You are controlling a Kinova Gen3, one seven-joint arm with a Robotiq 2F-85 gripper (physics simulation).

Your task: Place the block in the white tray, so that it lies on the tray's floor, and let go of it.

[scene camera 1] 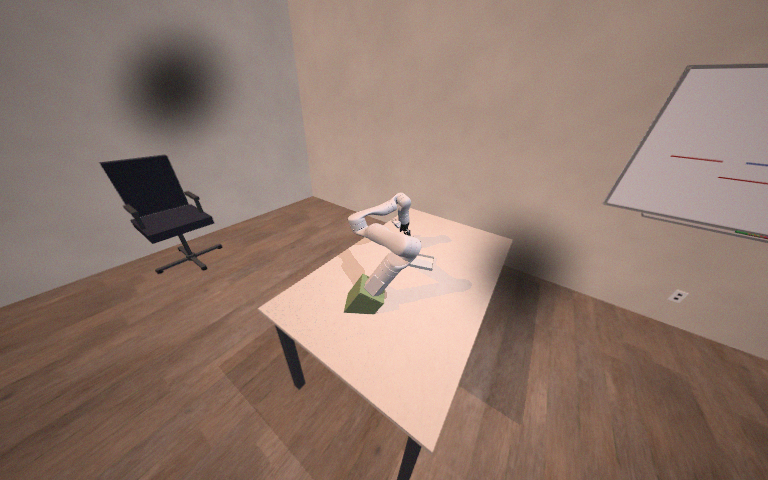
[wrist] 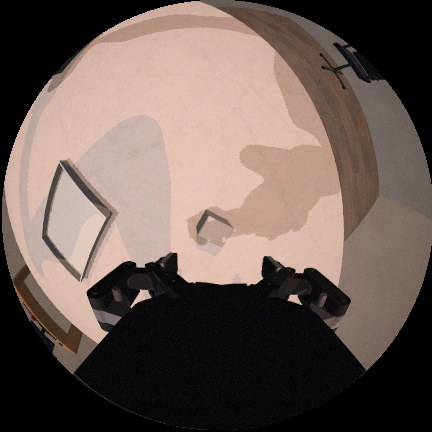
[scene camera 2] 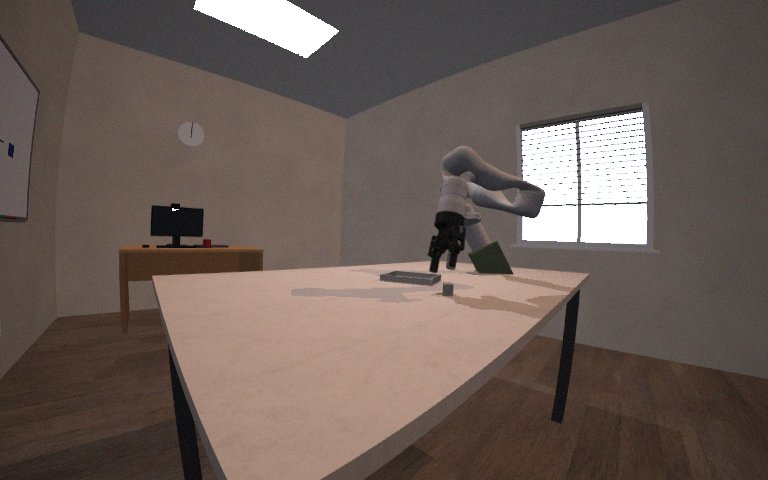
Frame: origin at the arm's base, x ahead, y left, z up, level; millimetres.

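Seen in the pictures: gripper, fingertip midpoint: (wrist: pixel 219 264) (scene camera 2: pixel 441 270); arm's base, link origin: (scene camera 1: pixel 373 287) (scene camera 2: pixel 481 247).
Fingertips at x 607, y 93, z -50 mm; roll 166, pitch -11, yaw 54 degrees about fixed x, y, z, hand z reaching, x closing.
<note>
Offsets run from my fingertips to a thing's middle. Level surfaces: height alone.
A small grey block @(dx -17, dy +13, dz -46 mm) (scene camera 2: pixel 447 289) (wrist: pixel 215 231) sits on the table, apart from the tray; I cannot make it out clearly in scene camera 1. The white tray @(dx -156, dy -182, dz -51 mm) (scene camera 1: pixel 433 263) (scene camera 2: pixel 410 278) (wrist: pixel 84 186) lies on the table, left of the block in the wrist view, and the part of its floor that shows bears no block. My gripper (scene camera 1: pixel 405 230) (scene camera 2: pixel 442 264) (wrist: pixel 219 264) is open and empty, pointing down above the table. In the wrist view the block shows a little beyond the fingertips, between their lines. In scene camera 2 the fingertips show above and behind the block.
The table @(dz -61 mm) (scene camera 1: pixel 407 362) (scene camera 2: pixel 317 350) bears the arm on a green wedge-shaped base (scene camera 1: pixel 362 301) (scene camera 2: pixel 490 259). The table's edge runs down the right side of the wrist view. A chair (scene camera 1: pixel 169 209) and a desk (scene camera 2: pixel 192 263) stand away from the table.
</note>
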